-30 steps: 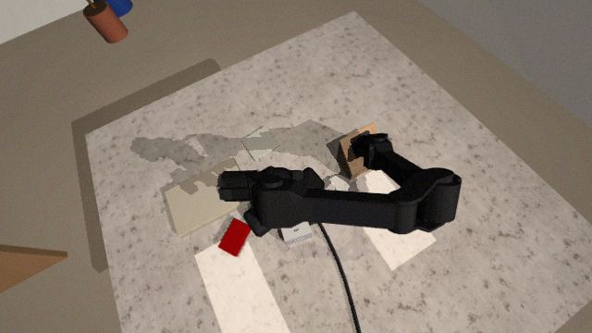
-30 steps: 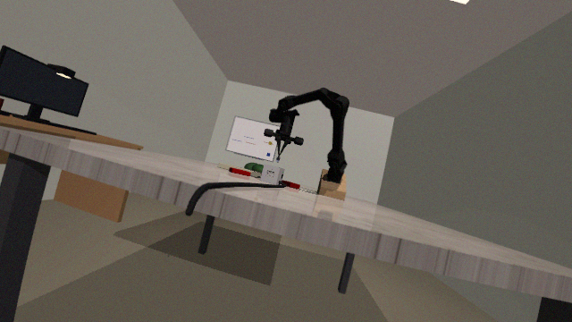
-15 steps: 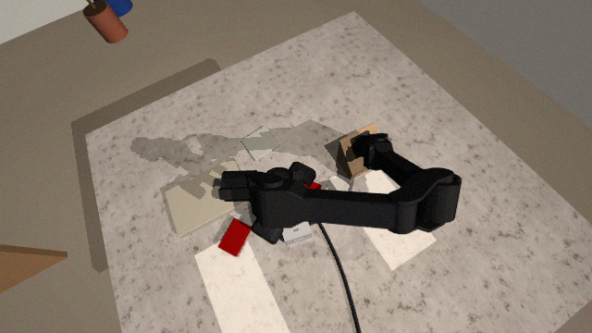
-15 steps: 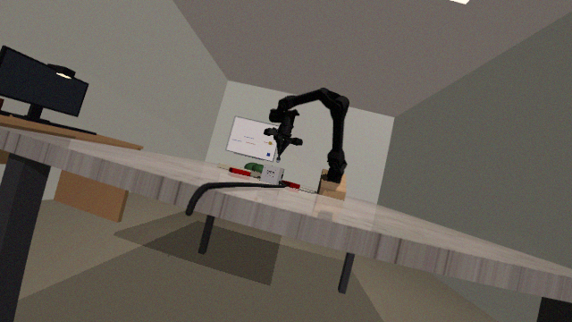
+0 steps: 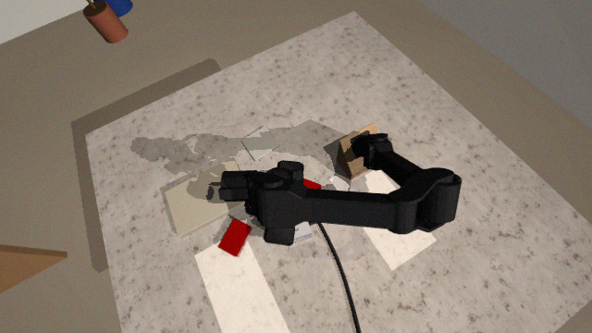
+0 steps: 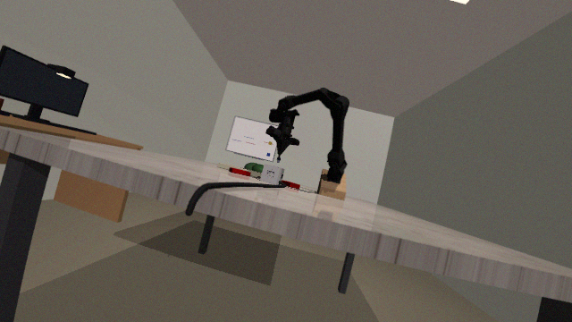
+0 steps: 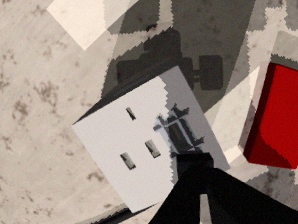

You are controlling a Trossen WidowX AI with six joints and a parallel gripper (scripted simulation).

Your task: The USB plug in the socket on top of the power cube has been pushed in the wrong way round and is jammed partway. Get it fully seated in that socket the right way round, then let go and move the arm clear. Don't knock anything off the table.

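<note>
Now: the USB plug 2 cm below my gripper tip. The rest, counted from my gripper tip: beige pad 21 cm ahead, 20 cm to the right, 12 cm below.
</note>
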